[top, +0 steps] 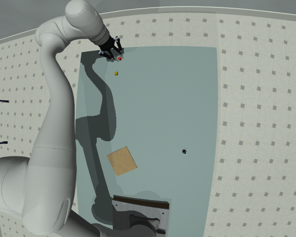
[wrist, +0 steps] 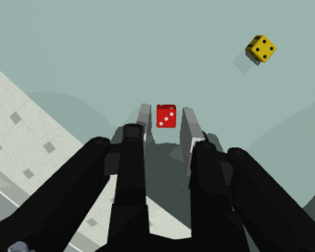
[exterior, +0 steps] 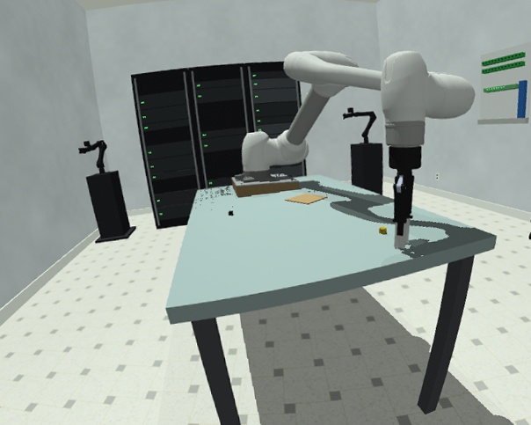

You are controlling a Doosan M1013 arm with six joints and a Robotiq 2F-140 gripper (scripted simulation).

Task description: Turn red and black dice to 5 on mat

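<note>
Now: the red die 3 cm below my hand. From my hand the other things lie so: black die 53 cm behind, 39 cm to the right, 3 cm below; tan mat 62 cm behind, 4 cm to the right, 3 cm below; yellow die 10 cm behind, 1 cm to the left, 3 cm below.
</note>
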